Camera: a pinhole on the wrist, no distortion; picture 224 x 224 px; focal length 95.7 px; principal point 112.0 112.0 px. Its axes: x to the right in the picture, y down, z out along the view. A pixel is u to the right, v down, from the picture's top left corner.
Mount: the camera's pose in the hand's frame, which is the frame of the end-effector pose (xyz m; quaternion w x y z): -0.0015 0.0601 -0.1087 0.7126 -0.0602 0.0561 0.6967
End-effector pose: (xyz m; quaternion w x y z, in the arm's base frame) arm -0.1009 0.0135 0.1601 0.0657 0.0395 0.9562 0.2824
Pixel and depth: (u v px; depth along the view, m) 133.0 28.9 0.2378
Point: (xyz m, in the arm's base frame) -0.2805 0.2225 0.1196
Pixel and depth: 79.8 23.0 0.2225
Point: -0.2822 0.1183 0.0454
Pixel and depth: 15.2 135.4 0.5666
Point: 0.1172 -0.0561 -0.4987
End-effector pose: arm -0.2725 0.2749 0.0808 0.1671 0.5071 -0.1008 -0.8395
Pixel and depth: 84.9 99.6 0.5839
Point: -0.7414 0.2569 0.2525
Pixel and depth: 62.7 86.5 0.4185
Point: -0.6336 0.3150 0.1254
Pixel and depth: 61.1 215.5 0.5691
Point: -0.4673 0.6360 0.7797
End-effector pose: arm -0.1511 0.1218 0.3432 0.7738 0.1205 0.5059 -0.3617
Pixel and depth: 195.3 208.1 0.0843
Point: -0.0959 0.2851 0.3728
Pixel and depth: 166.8 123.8 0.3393
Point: 0.1848 0.2510 0.4119
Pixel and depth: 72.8 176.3 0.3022
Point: -0.0590 0.0925 0.6216
